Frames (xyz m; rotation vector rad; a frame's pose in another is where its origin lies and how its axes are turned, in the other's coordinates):
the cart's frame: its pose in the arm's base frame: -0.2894 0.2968 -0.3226 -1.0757 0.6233 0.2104
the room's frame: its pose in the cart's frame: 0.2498 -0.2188 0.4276 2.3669 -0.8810 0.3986
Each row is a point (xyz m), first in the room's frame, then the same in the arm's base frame.
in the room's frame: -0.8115 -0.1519 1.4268
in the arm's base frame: -0.5571 -0.9476 -0.1634
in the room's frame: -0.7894 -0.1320 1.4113
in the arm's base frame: -0.5380 -0.9279 -0.1441
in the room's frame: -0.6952 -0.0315 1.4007
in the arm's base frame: -0.4562 -0.8961 -0.0374
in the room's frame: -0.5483 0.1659 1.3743
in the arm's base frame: -0.3336 -0.8304 0.1673
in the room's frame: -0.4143 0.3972 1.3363
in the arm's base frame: -0.2282 -0.7488 0.4021
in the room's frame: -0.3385 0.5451 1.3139
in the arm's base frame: -0.1704 -0.6991 0.5514
